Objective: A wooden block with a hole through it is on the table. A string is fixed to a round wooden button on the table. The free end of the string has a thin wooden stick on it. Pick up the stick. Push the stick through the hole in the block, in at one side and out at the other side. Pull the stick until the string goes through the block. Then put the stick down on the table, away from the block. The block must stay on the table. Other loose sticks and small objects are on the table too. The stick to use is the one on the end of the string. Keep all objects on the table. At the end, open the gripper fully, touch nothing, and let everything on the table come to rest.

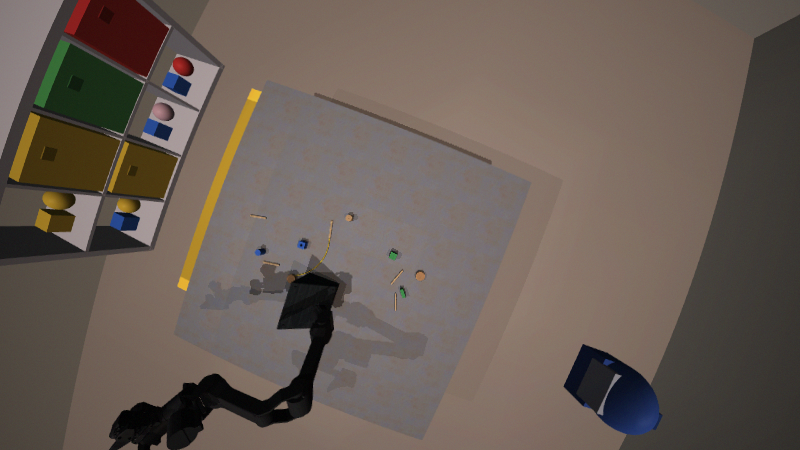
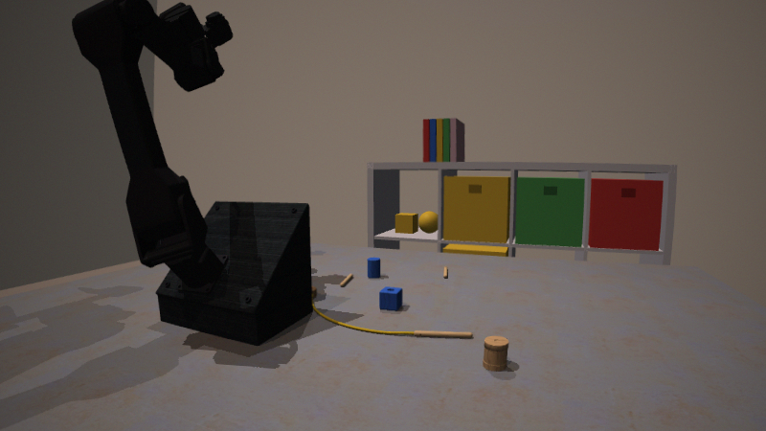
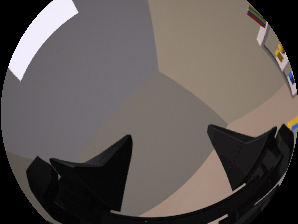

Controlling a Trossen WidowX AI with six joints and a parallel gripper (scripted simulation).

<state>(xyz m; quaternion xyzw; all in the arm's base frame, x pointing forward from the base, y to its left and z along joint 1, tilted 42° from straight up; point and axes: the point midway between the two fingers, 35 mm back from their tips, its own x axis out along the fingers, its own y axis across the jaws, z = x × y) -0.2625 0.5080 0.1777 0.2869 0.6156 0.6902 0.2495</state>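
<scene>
Now: gripper tip 540 mm short of the blue block, 540 mm above it and 110 mm to the left of it. The rest, counted from my gripper tip: blue cylinder: 530 mm below, 450 mm ahead, 60 mm to the left; then wooden cylinder: 710 mm ahead, 540 mm below, 280 mm to the right.
</scene>
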